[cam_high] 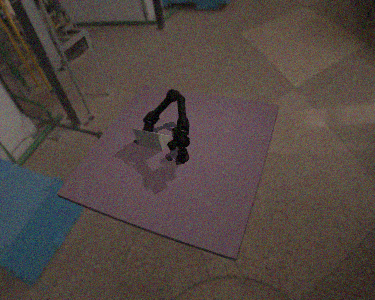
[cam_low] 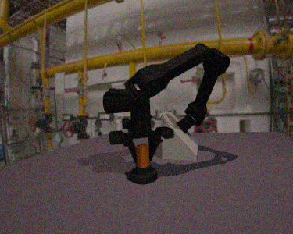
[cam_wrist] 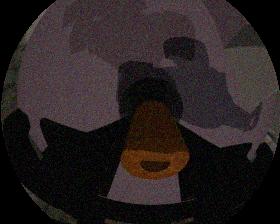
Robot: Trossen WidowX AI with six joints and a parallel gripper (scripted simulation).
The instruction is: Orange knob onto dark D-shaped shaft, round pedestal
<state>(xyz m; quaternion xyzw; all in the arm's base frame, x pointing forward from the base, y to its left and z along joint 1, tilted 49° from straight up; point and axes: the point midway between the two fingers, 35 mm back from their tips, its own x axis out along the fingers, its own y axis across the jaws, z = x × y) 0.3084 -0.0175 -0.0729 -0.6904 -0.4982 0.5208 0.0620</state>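
My gripper tip is now 20 mm above the pedestal. Round my gripper tip: orange knob 20 mm above.
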